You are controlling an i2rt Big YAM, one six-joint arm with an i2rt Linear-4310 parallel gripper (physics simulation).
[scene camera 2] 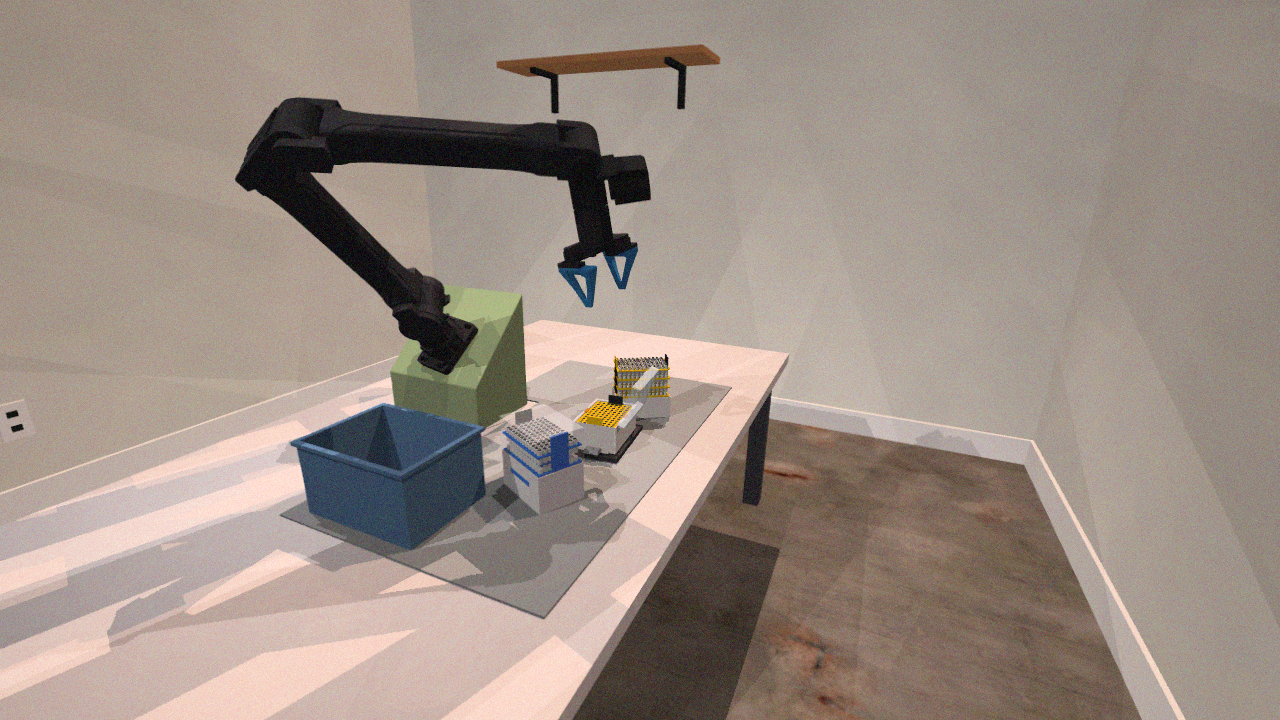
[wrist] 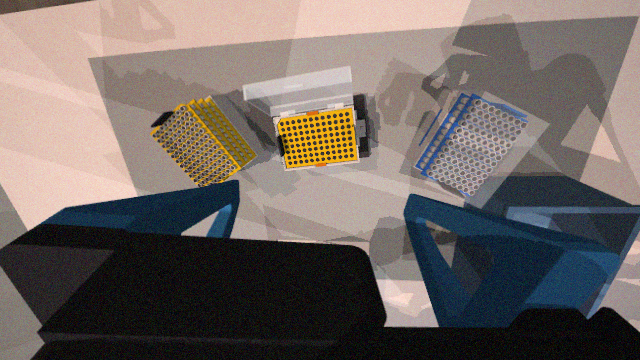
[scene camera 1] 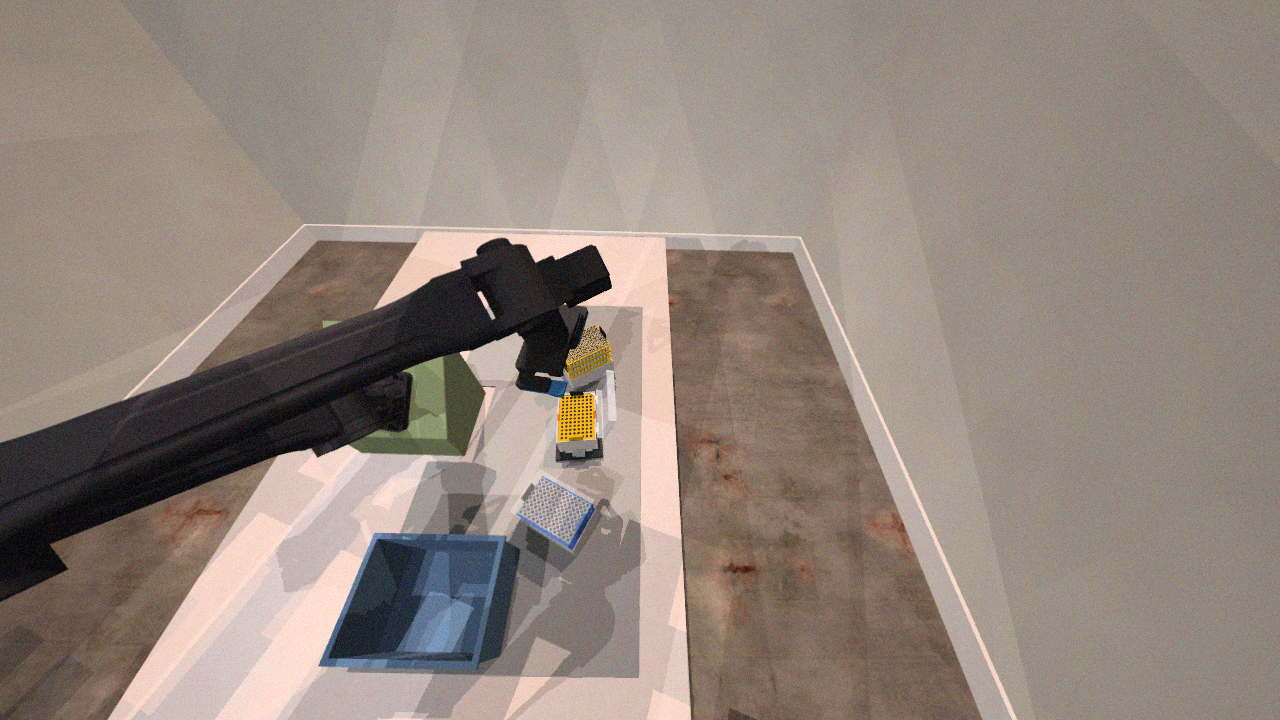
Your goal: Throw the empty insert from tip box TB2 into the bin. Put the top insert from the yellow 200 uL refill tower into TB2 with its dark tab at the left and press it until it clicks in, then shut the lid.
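The tip box (scene camera 1: 578,446) (scene camera 2: 611,438) stands on the grey mat with its clear lid (scene camera 1: 610,402) (wrist: 300,89) open. A yellow insert (scene camera 1: 577,416) (scene camera 2: 608,413) (wrist: 317,137) with empty holes sits in it, its dark tab at the left in the wrist view. No TB2 label is readable. The yellow refill tower (scene camera 1: 588,351) (scene camera 2: 641,380) (wrist: 200,145) stands beside the box, turned at an angle, its upper insert full of tips. The blue bin (scene camera 1: 497,600) (scene camera 2: 358,483) stands near the mat's other end. My gripper (scene camera 2: 605,296) (wrist: 325,197) is open and empty, high above the mat; one finger is largely hidden in scene camera 1.
A blue-and-white refill tower (scene camera 1: 556,510) (scene camera 2: 541,447) (wrist: 475,145) stands angled between the tip box and the bin. The green pedestal (scene camera 1: 429,420) (scene camera 2: 501,367) carries the arm's base. A wooden shelf (scene camera 2: 617,60) is on the wall. The table edge runs beyond the open lid.
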